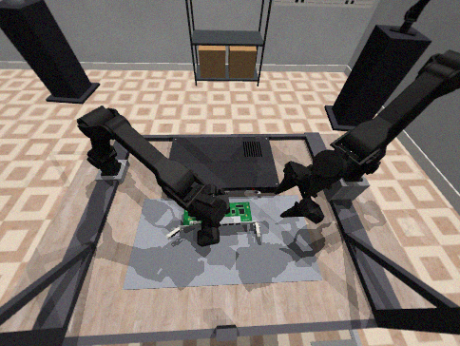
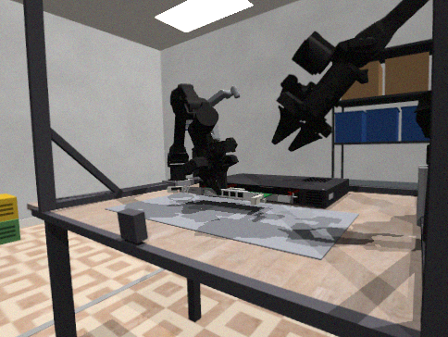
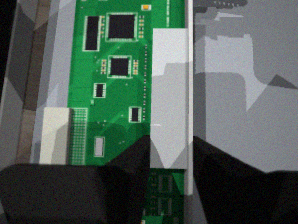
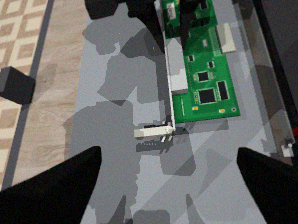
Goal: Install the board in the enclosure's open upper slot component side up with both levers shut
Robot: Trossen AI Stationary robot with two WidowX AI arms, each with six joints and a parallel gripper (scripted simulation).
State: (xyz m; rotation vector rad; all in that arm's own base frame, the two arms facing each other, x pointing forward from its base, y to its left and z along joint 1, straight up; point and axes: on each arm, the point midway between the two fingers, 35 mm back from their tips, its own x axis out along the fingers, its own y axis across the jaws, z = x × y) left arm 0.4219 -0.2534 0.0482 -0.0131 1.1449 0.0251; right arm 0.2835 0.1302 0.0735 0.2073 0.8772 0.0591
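Now: the grey mat 8 cm below my left hand, 3 cm to the right of it and 3 cm behind it. From my left hand the other things lie so: enclosure (24 cm ahead, 4 cm below); then green board (3 cm below, 1 cm to the right).
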